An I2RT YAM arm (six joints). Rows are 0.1 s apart.
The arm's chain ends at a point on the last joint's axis. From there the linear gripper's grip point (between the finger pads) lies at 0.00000 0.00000 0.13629 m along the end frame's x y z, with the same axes.
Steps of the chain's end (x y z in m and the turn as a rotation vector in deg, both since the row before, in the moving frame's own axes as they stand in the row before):
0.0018 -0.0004 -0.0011 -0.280 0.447 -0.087
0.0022 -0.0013 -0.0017 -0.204 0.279 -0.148
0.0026 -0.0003 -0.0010 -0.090 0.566 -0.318
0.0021 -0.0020 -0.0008 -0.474 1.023 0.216
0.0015 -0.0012 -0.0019 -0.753 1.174 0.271
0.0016 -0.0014 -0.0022 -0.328 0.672 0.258
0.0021 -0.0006 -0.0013 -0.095 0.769 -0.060
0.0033 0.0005 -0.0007 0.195 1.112 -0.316
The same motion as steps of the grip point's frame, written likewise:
0.0029 0.0003 -0.0011 -0.280 0.447 -0.087
0.0029 -0.0008 -0.0017 -0.204 0.279 -0.148
0.0039 -0.0001 -0.0010 -0.090 0.566 -0.318
0.0045 -0.0009 -0.0008 -0.474 1.023 0.216
0.0043 0.0006 -0.0019 -0.753 1.174 0.271
0.0032 -0.0006 -0.0022 -0.328 0.672 0.258
0.0039 -0.0004 -0.0013 -0.095 0.769 -0.060
0.0059 0.0000 -0.0007 0.195 1.112 -0.316

